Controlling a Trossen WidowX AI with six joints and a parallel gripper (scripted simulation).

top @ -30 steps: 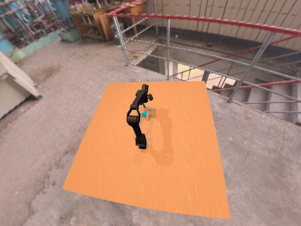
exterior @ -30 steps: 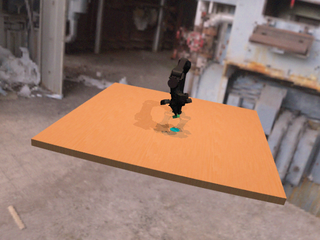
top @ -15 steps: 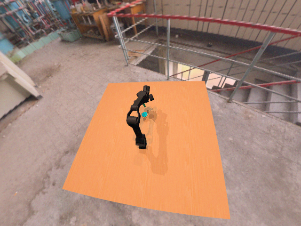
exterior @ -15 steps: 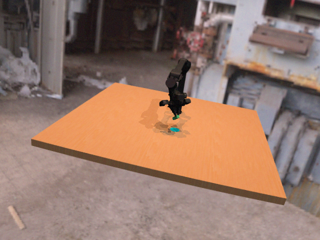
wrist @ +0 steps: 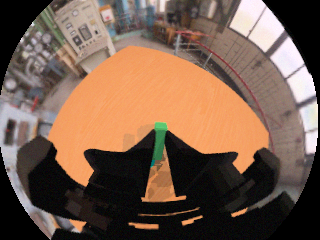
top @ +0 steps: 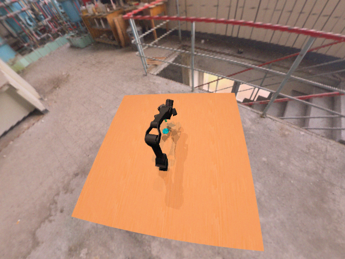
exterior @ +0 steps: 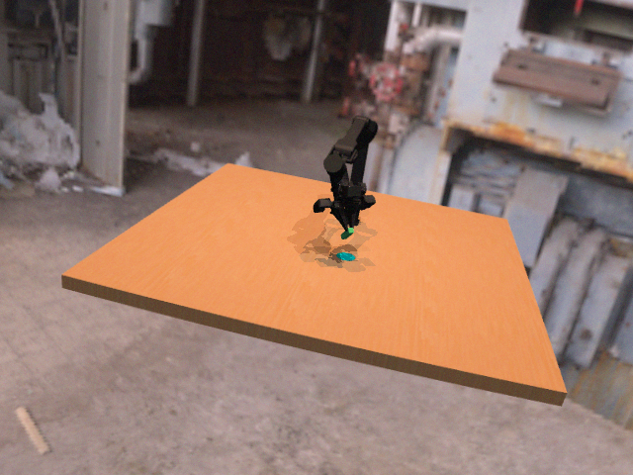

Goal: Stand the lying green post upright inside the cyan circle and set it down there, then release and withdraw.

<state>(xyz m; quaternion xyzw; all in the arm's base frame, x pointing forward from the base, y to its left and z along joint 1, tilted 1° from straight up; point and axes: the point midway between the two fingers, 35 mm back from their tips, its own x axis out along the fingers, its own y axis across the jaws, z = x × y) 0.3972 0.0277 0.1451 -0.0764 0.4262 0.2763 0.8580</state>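
Right now the cyan circle is 80 mm behind my gripper tip, 10 mm to the right of it and 120 mm below it. The rest, counted from my gripper tip: green post 10 mm behind, 10 mm to the right, 20 mm below.
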